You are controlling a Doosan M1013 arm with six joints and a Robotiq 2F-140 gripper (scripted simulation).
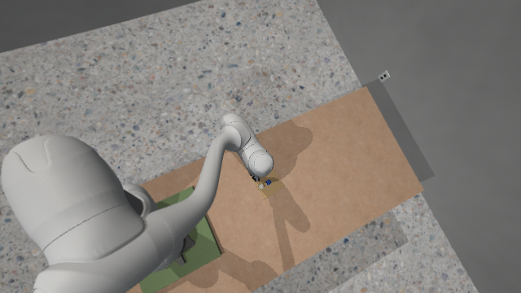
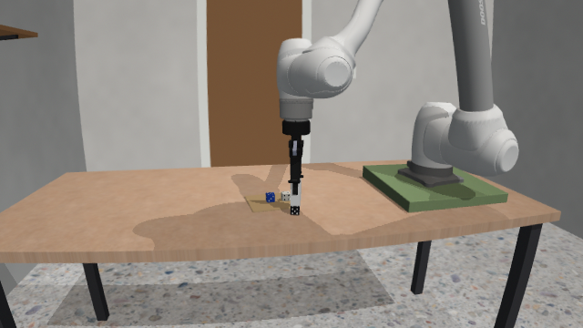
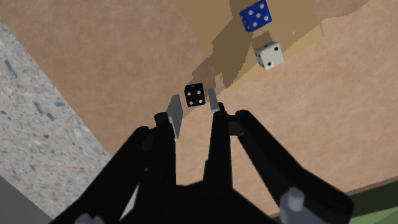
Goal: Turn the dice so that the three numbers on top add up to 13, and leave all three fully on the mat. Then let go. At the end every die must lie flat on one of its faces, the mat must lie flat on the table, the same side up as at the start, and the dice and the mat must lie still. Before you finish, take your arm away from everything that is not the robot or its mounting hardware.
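Now: the black die 50 mm below my hand. Round my hand: white die: 110 mm to the right, 50 mm below, 10 mm behind; then blue die: 110 mm to the right, 50 mm below, 40 mm ahead; then tan mat: 110 mm to the right, 60 mm below, 40 mm ahead.
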